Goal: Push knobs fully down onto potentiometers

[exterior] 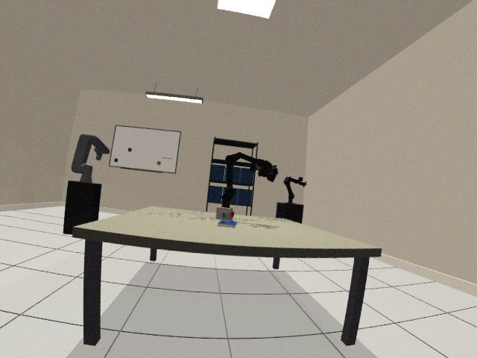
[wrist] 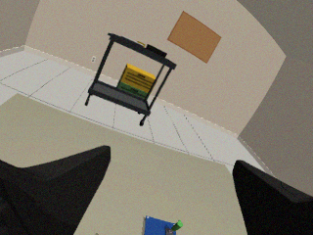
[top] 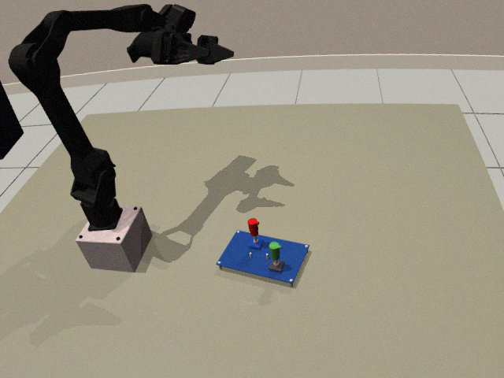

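Right now the red knob is 290 mm below my gripper tip, 180 mm to the right of it and 30 mm ahead of it. From my gripper tip the other things lie so: green knob: 290 mm below, 240 mm to the right, 70 mm ahead.
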